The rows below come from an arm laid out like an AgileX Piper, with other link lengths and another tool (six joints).
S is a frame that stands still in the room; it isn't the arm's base.
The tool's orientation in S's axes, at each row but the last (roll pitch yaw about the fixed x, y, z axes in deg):
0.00, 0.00, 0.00
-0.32, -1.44, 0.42
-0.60, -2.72, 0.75
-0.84, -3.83, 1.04
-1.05, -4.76, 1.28
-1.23, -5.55, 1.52
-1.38, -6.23, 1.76
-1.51, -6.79, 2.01
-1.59, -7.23, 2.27
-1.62, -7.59, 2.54
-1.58, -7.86, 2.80
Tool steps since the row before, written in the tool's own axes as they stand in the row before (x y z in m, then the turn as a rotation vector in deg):
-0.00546, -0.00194, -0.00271, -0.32, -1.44, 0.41
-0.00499, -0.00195, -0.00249, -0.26, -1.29, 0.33
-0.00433, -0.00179, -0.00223, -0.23, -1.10, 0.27
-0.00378, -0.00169, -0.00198, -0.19, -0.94, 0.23
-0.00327, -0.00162, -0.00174, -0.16, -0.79, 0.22
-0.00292, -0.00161, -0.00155, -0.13, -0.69, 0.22
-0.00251, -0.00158, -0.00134, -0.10, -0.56, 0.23
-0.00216, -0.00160, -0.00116, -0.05, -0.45, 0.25
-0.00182, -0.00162, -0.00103, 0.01, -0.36, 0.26
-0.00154, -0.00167, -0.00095, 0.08, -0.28, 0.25
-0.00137, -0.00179, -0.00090, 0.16, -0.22, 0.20
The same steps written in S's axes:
-0.00546, -0.00194, -0.00271, -0.32, -1.44, 0.41
-0.00491, -0.00200, -0.00260, -0.26, -1.29, 0.33
-0.00420, -0.00187, -0.00241, -0.23, -1.10, 0.27
-0.00361, -0.00178, -0.00220, -0.19, -0.94, 0.23
-0.00308, -0.00172, -0.00198, -0.16, -0.79, 0.22
-0.00272, -0.00172, -0.00179, -0.13, -0.69, 0.22
-0.00230, -0.00168, -0.00157, -0.11, -0.56, 0.23
-0.00195, -0.00170, -0.00136, -0.07, -0.45, 0.25
-0.00162, -0.00171, -0.00121, -0.01, -0.35, 0.27
-0.00133, -0.00176, -0.00110, 0.06, -0.27, 0.27
-0.00115, -0.00187, -0.00103, 0.14, -0.21, 0.23

